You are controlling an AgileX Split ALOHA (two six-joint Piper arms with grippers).
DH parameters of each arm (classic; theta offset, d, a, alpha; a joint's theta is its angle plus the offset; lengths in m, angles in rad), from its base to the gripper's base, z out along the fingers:
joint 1: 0 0.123 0 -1.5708
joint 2: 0.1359 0 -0.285 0
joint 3: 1.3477 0 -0.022 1.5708
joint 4: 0 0.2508 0 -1.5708
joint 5: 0 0 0.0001 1.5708
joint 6: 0 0.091 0 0
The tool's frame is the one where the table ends.
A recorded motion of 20 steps. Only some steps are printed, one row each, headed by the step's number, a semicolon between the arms.
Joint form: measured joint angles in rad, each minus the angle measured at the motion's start. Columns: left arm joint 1, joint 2, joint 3, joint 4, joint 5, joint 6; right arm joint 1, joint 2, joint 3, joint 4, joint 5, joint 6.
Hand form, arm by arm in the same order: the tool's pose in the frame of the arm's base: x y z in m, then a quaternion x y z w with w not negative. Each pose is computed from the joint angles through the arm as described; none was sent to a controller.
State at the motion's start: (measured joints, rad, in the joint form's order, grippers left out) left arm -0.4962 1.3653 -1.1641 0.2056 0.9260 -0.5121; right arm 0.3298 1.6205 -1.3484 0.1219 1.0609 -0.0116
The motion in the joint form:
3: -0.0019 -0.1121 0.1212 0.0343 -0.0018 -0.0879; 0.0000 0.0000 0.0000 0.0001 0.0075 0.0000
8: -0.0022 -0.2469 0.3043 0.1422 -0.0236 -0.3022; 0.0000 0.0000 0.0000 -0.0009 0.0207 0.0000
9: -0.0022 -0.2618 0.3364 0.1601 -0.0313 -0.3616; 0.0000 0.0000 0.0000 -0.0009 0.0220 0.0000
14: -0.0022 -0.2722 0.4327 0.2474 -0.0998 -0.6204; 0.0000 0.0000 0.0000 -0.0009 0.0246 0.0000
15: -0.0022 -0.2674 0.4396 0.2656 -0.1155 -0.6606; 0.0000 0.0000 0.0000 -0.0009 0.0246 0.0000
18: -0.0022 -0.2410 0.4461 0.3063 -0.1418 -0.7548; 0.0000 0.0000 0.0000 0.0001 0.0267 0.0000
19: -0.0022 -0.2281 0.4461 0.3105 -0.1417 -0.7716; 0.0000 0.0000 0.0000 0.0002 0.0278 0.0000
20: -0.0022 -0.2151 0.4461 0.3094 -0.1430 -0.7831; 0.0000 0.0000 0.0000 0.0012 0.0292 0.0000
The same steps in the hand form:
3: 0.2242 -0.1022 0.3175 -0.00397 0.96004 -0.03947 0.27703; 0.3106 0.1166 0.2927 -0.14718 0.97475 0.08167 0.14670
8: 0.1928 -0.0772 0.2969 -0.08050 0.95388 -0.02266 0.28832; 0.3095 0.1162 0.2923 -0.14790 0.97570 0.08030 0.14033
9: 0.1888 -0.0738 0.2912 -0.10317 0.95172 -0.02259 0.28821; 0.3094 0.1162 0.2923 -0.14795 0.97579 0.08022 0.13970
14: 0.1851 -0.0674 0.2700 -0.19137 0.93458 -0.03083 0.29830; 0.3092 0.1161 0.2922 -0.14806 0.97597 0.08004 0.13843
15: 0.1865 -0.0674 0.2682 -0.20259 0.93056 -0.03373 0.30313; 0.3092 0.1161 0.2922 -0.14806 0.97597 0.08004 0.13843
18: 0.1920 -0.0686 0.2631 -0.22954 0.92232 -0.03625 0.30873; 0.3090 0.1161 0.2922 -0.14798 0.97611 0.08036 0.13732
19: 0.1937 -0.0693 0.2606 -0.23537 0.92215 -0.03344 0.30517; 0.3089 0.1161 0.2922 -0.14801 0.97618 0.08033 0.13678
20: 0.1953 -0.0703 0.2580 -0.24005 0.92255 -0.03180 0.30043; 0.3087 0.1162 0.2921 -0.14790 0.97628 0.08070 0.13601

